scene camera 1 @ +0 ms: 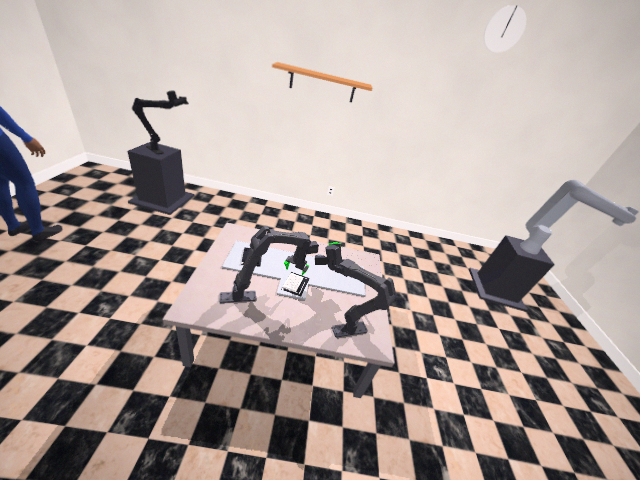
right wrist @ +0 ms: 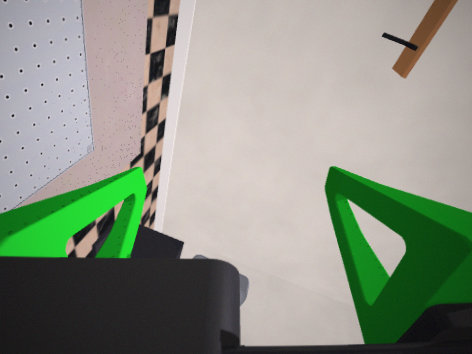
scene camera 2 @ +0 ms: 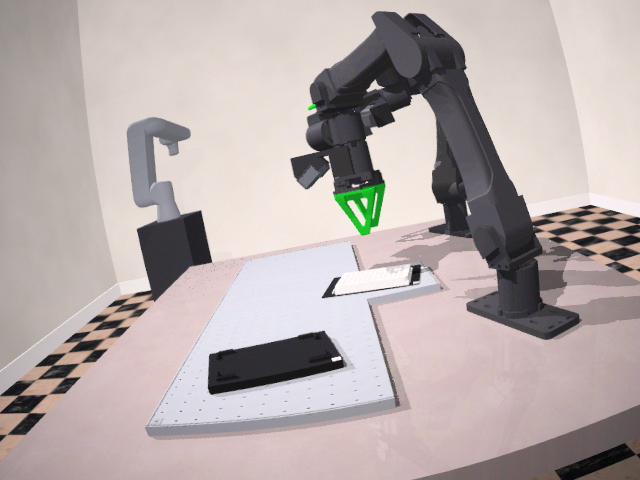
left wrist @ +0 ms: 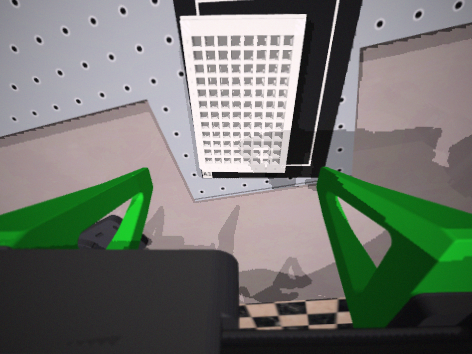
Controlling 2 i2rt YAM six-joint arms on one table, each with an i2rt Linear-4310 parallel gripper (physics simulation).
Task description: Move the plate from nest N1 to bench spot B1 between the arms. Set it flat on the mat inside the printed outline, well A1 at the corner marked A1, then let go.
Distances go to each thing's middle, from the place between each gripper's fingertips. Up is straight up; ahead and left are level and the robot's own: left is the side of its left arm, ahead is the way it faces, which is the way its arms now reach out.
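You'd find my left gripper 90 mm above the white well plate (scene camera 2: 395, 276) and 10 mm short of it. Counting from my left hand, the black mat with white outline (left wrist: 328, 39) is 90 mm below, 20 mm to the right and 10 mm ahead, while the black rectangular block (scene camera 2: 287, 359) is 90 mm below, 320 mm to the left and 130 mm ahead.
As for my right hand, it's 29 cm above the black mat with white outline, 18 cm to the right of it and 7 cm past it. From my right hand, the white well plate is 28 cm below, 20 cm to the left and 7 cm behind, and the black rectangular block is 29 cm below, 52 cm to the left and 6 cm ahead.
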